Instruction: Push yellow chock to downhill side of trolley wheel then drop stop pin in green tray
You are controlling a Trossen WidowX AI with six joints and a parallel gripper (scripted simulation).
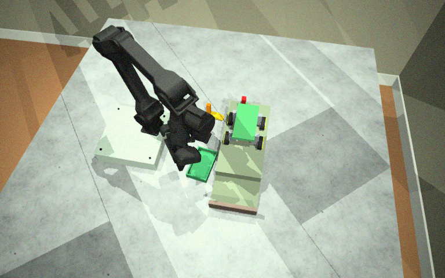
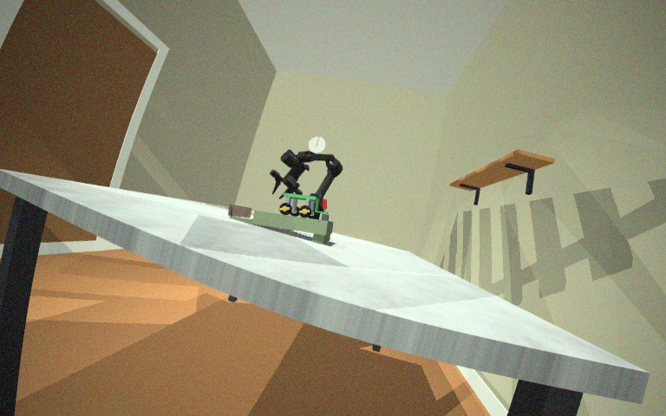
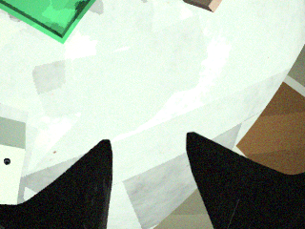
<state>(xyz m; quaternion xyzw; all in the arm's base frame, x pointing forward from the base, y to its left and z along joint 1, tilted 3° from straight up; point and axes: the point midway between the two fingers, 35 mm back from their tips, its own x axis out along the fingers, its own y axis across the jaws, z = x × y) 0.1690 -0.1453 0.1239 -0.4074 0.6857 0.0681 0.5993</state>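
My gripper tip is 310 mm to the right of the yellow chock, 110 mm above it and 10 mm short of it. The rest, counted from my gripper tip: brown stop block: 180 mm ahead, 110 mm below, 40 mm to the right; then trolley: 220 mm to the left, 150 mm ahead, 30 mm below; then stop pin: 300 mm to the left, 120 mm ahead, 10 mm below.
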